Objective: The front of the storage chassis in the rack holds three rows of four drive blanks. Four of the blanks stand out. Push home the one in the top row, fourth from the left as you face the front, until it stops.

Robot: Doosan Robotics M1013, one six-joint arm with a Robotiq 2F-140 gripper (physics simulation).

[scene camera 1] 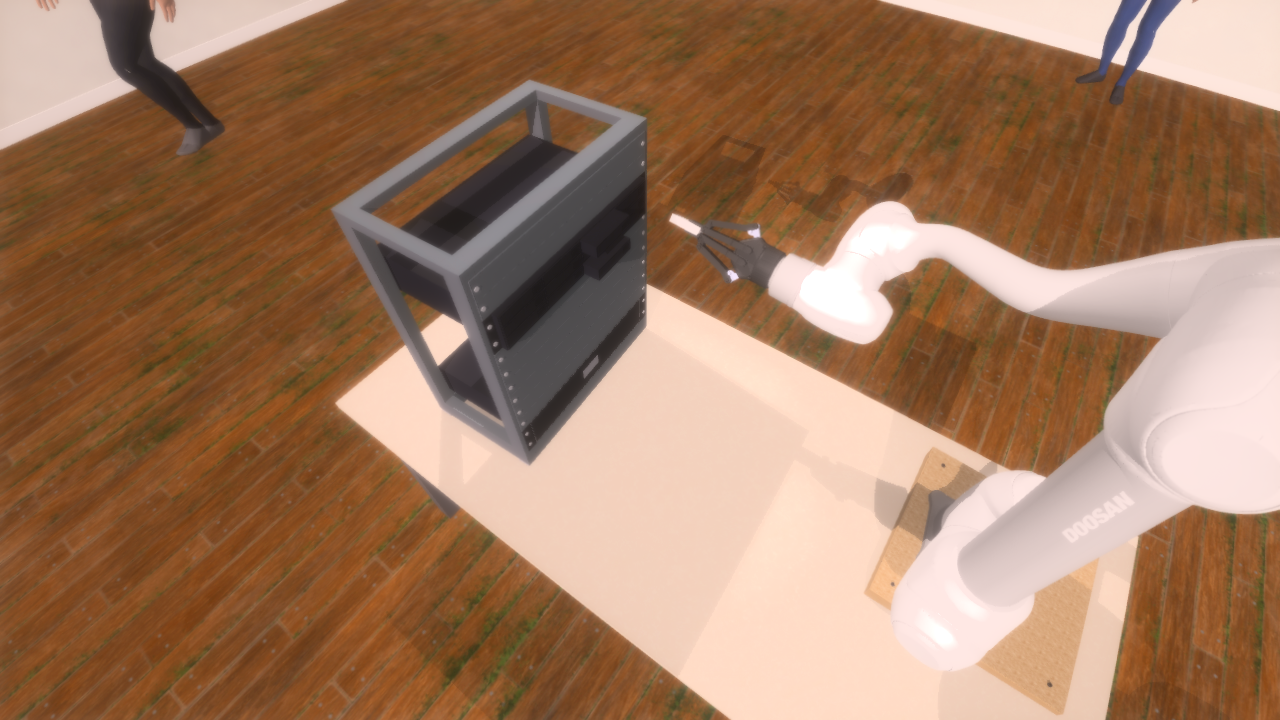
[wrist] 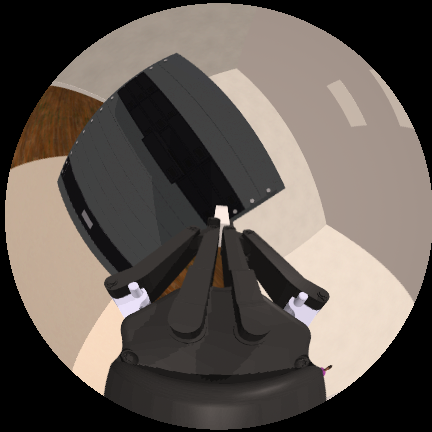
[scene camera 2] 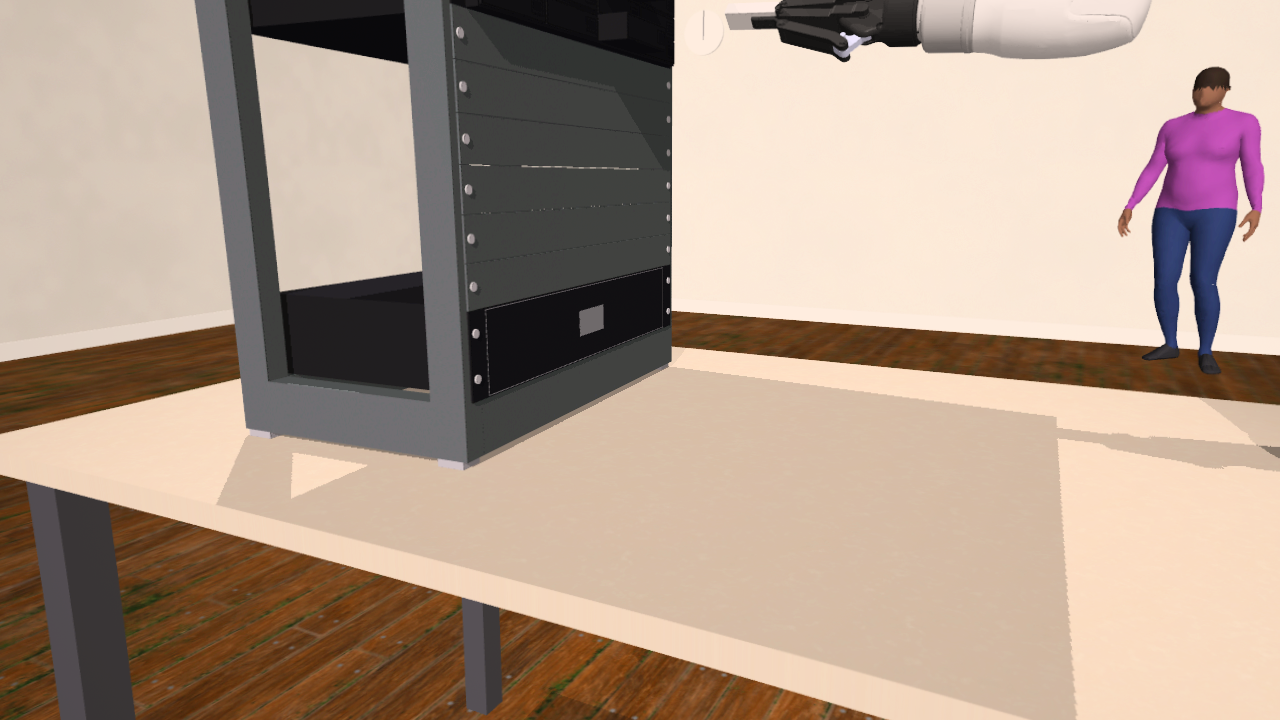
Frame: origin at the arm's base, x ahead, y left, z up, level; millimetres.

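Where they show: gripper, fingertip midpoint: (scene camera 1: pixel 673 217) (wrist: pixel 220 214) (scene camera 2: pixel 729 17).
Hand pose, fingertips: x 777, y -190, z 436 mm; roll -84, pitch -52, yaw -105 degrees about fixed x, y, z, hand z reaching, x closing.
Each offset is from my fingertips to the top centre of the thing. "spot": to the spot under its first point. Level surfaces: height alone.
The storage chassis (scene camera 1: pixel 542 302) (wrist: pixel 196 186) is a black band across the upper front of the grey rack (scene camera 1: pixel 397 240) (scene camera 2: pixel 443 223). Dark drive blanks {126 mm ahead, 119 mm left, 20 mm down} (scene camera 1: pixel 608 254) (scene camera 2: pixel 613 25) (wrist: pixel 161 159) stand out around its middle; their rows are hard to separate in the dark. The top row's fourth blank lies towards the chassis's right end; it cannot be made out, and in the wrist view the fingertips partly cover that end. My gripper (scene camera 1: pixel 685 223) (scene camera 2: pixel 741 19) (wrist: pixel 220 214) is shut and empty, its pale tips together. It is in front of the rack's right edge, apart from it.
The rack stands on a pale table {470 mm down} (scene camera 1: pixel 626 465) (scene camera 2: pixel 716 501). A black unit with a grey label {spot: 122 mm ahead, 176 mm left, 358 mm down} (scene camera 1: pixel 590 366) (scene camera 2: pixel 591 319) (wrist: pixel 87 219) is low in the rack. The arm's base is bolted to a wooden plate (scene camera 1: pixel 1042 658). A person (scene camera 2: pixel 1208 161) stands beyond the table.
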